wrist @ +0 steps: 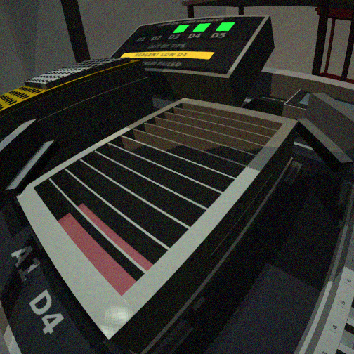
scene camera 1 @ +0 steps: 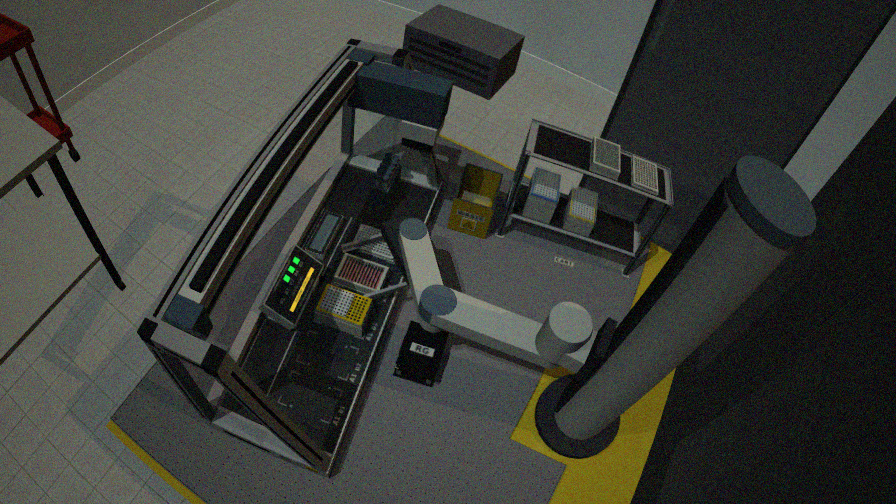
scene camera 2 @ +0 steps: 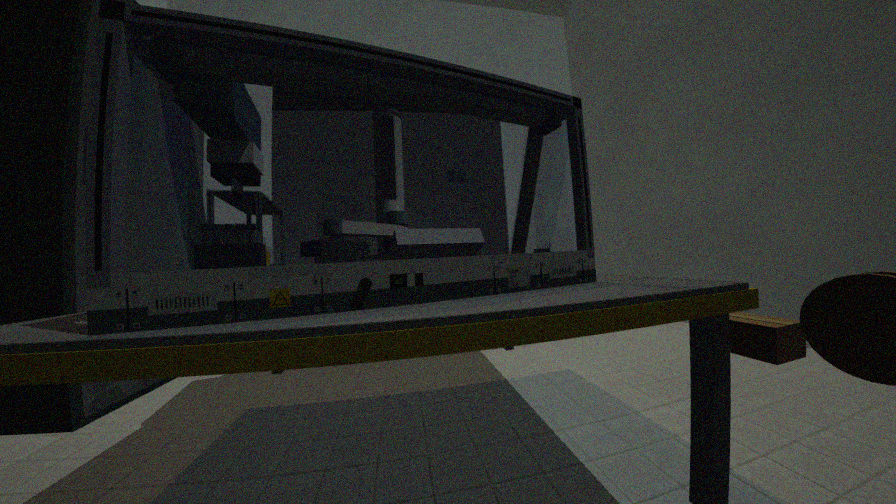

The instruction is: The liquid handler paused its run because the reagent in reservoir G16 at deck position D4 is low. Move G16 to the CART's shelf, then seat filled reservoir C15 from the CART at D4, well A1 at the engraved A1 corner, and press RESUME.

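Observation:
The reservoir at D4 (scene camera 1: 361,274) (wrist: 150,170) has a pale rim and long troughs. Pink liquid shows in its near troughs in the wrist view. It sits beside the engraved A1 and D4 marks; I cannot read its G16 label. My gripper (scene camera 1: 356,271) (wrist: 169,115) is open, its fingers apart on two opposite sides of the reservoir, holding nothing. The CART (scene camera 1: 557,145) stands at the back right. Two pale labware items, one at mid-shelf (scene camera 1: 605,156) and one at the right (scene camera 1: 645,173), lie on its top shelf; I cannot tell which is C15. RESUME is not readable.
The status panel (scene camera 1: 293,288) (wrist: 175,45) shows green lights over D3, D4 and D5 and a yellow "REAGENT LOW D4" bar. A yellow tip rack (scene camera 1: 344,307) (wrist: 22,95) and a white rack (scene camera 1: 375,241) flank the reservoir. A yellow waste bin (scene camera 1: 469,219) and black RG box (scene camera 1: 421,363) stand nearby.

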